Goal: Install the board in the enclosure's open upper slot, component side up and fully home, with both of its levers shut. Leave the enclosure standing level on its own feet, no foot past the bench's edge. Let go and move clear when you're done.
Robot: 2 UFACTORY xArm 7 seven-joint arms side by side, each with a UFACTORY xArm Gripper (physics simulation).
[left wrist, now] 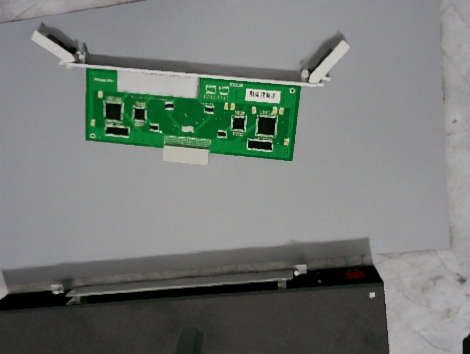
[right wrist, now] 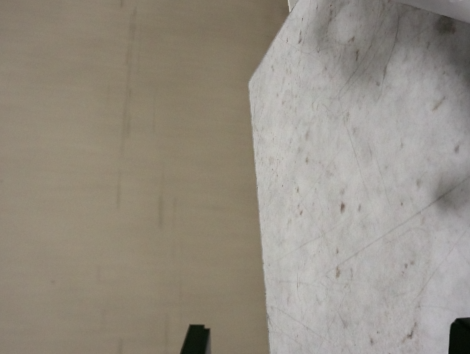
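Places are measured from the left arm's base along level axes (x ahead, y left, z up), in centimetres.
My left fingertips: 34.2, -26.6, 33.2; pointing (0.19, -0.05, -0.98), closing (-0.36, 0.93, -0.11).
Ahead of a thing's pixels: the offset from my left fingertips to its top centre, as dx, dy, dz. "*": to the spot under its first point. Level surfaces: height alone.
The green board {* -1.8, -13.8, -32.6} (left wrist: 187, 120) lies component side up in the left wrist view, with its white front strip on the far side and its pale connector toward the enclosure. Its two white levers (left wrist: 54, 46) (left wrist: 329, 61) are splayed outward. The dark enclosure (left wrist: 280, 325) stands at the bottom of that view. A dark opening {* +16.2, -5.3, -32.6} (left wrist: 200, 291) shows between its top cover and a pale strip along its front. My left gripper (left wrist: 328, 344) is open above the enclosure, apart from it and the board. My right gripper (right wrist: 328, 337) is open and empty near the bench edge; board and enclosure do not show there.
The board lies on a grey mat {dz -33.0} (left wrist: 300, 205) on the pale, speckled bench {dz -33.2} (left wrist: 420, 305) (right wrist: 350, 160). The bench edge runs down the right wrist view, with tan floor (right wrist: 125, 150) to its left. A smooth white shape (right wrist: 445, 6) crosses the top right corner.
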